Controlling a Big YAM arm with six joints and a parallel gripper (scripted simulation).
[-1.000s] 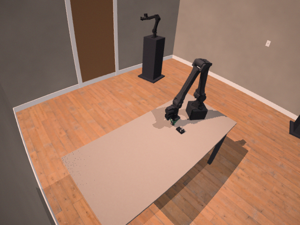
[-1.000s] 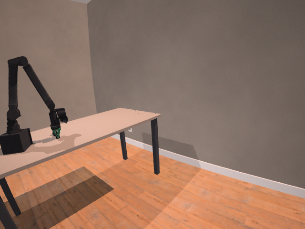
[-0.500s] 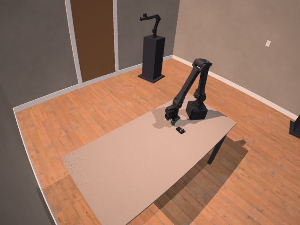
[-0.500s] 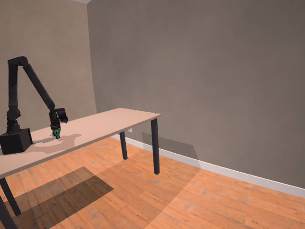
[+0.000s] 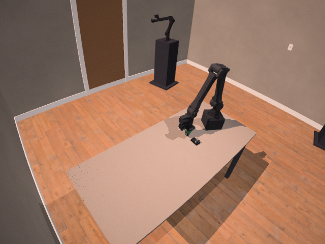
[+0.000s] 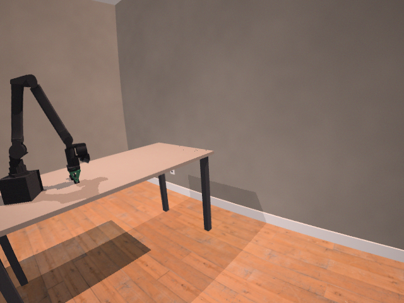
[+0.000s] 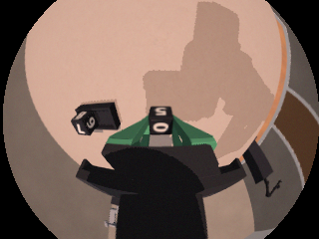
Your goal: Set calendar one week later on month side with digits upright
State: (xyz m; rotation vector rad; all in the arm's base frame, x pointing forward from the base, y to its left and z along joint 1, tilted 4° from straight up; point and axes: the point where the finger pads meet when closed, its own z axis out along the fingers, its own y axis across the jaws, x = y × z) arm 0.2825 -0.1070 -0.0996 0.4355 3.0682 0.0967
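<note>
The dark calendar tray is 30 mm ahead of my hand, 100 mm to the left of it and 10 mm below it.
</note>
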